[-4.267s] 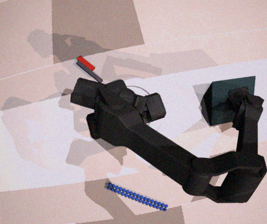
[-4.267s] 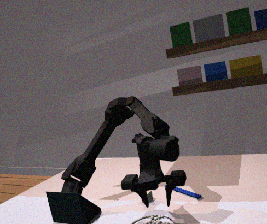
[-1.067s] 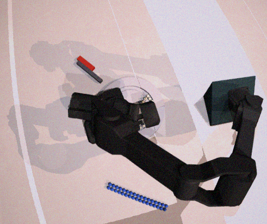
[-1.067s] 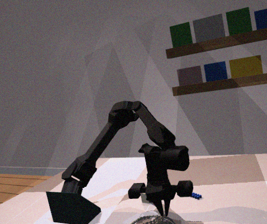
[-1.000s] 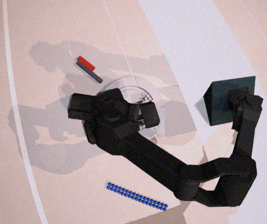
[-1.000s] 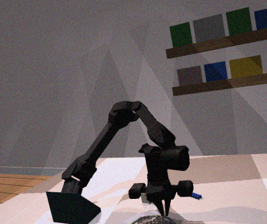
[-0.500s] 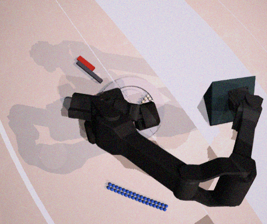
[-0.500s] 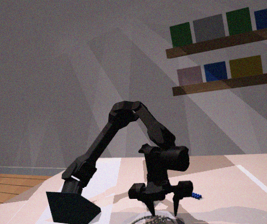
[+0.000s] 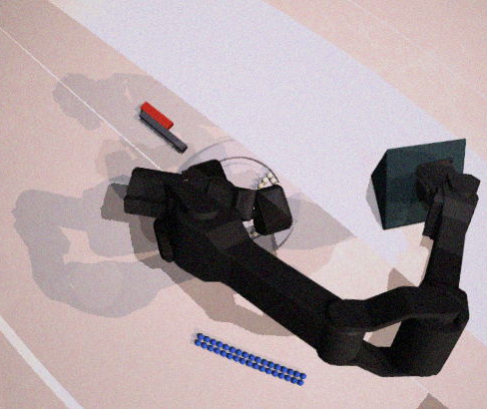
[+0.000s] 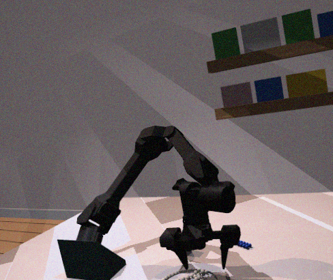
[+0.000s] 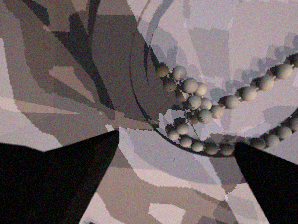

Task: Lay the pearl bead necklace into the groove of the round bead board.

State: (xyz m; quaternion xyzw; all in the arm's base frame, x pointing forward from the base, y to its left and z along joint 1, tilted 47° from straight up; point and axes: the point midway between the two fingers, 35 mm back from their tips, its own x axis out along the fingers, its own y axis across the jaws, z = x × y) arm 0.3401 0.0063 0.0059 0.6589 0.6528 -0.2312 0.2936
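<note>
The round bead board lies 3 cm behind my gripper tip, 6 cm to the right of it and 1 cm below it. Also, from my gripper tip: small beige cube: 11 cm behind, 13 cm to the left; then grey block: 8 cm ahead, 22 cm to the right, 2 cm below.
</note>
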